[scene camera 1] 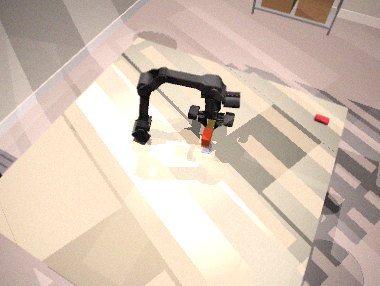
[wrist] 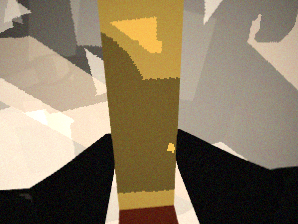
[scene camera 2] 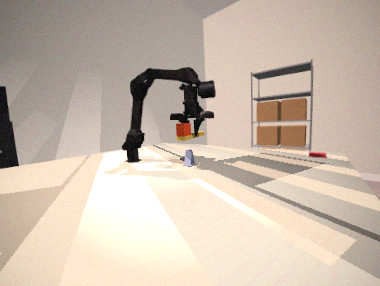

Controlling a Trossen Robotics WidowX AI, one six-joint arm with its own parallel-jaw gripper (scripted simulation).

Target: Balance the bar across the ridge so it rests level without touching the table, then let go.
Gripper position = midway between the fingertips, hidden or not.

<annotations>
My gripper (wrist: pixel 143 138) carries a bar (wrist: pixel 141 53).
</annotations>
